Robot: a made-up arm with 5 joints.
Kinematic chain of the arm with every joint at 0, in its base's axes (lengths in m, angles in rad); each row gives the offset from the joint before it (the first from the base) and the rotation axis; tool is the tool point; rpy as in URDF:
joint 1: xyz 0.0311 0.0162 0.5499 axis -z
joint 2: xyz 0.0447 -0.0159 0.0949 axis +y
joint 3: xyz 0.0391 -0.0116 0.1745 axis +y
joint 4: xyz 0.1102 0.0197 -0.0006 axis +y
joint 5: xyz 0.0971 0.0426 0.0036 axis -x
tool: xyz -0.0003 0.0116 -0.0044 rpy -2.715 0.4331 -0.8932
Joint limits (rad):
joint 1: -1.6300..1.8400
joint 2: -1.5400..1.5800
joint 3: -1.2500..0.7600
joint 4: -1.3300..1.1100
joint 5: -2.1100..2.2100
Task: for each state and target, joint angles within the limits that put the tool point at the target. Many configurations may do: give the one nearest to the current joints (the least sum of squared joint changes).
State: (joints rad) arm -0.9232 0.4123 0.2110 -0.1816 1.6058
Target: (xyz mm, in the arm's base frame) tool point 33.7 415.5 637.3
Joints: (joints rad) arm -1.4884 0.9362 -0.4279 -0.3269 1.5809
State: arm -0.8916 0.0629 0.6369 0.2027 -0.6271
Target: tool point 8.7 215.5 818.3
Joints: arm -1.4473 -0.5435 0.4877 0.1429 -0.6251
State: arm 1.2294 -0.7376 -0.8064 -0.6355 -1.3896
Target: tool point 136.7 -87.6 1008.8
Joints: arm 1.0616 -0.1155 -0.8361 -0.3296 -1.3536
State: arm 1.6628 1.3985 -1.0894 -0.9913 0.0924
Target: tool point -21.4 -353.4 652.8
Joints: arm 1.8382 1.5787 -1.2500 -1.3300 -0.5375
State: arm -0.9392 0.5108 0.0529 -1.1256 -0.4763
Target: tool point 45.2 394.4 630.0
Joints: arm -1.4086 0.9784 -0.0731 -0.9317 -0.4524
